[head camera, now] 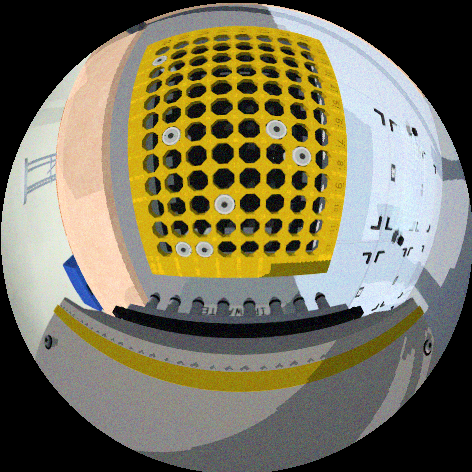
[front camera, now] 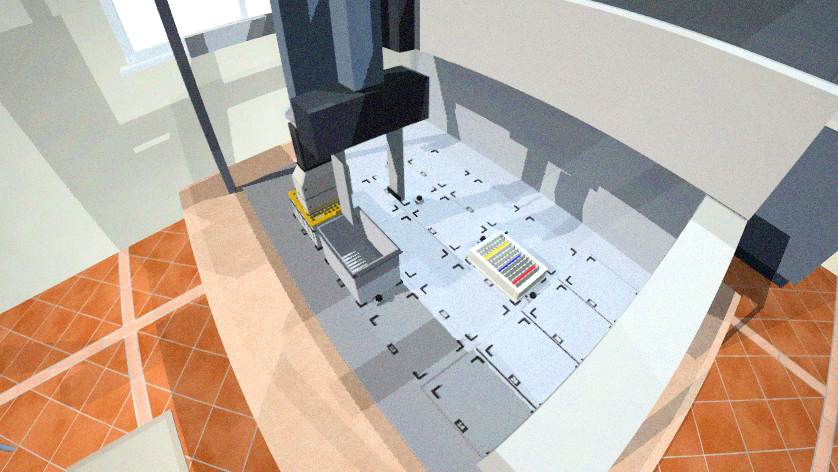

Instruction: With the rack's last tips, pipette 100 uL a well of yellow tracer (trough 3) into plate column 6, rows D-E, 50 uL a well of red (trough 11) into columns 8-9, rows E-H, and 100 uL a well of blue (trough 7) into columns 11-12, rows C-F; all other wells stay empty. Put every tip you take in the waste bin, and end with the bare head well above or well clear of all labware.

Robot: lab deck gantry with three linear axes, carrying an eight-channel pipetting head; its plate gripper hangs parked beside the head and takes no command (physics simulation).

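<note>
The yellow tip rack (front camera: 321,219) (head camera: 210,268) stands at the deck's far left; in the head view several pale tips sit scattered in it among many empty holes. The pipetting head (front camera: 318,184) is low over the rack. Its eight nozzles (head camera: 249,305) look bare, in a row beyond the rack's near edge. The grey waste bin (front camera: 381,280) stands beside the rack, with several pale tips (front camera: 353,259) inside. The white trough reservoir (front camera: 494,280) shows yellow (front camera: 496,250), blue (front camera: 509,263) and red (front camera: 523,274) liquid. The plate does not show. The parked gripper (front camera: 376,211) has its fingers wide apart, empty.
The dark gantry carriage (front camera: 363,114) hangs above the rack and bin. Black corner marks and small dark posts (front camera: 378,298) stand on the pale deck. A wide tan ledge (front camera: 246,293) runs along the deck's left side. A blue box (head camera: 82,283) shows beyond the ledge.
</note>
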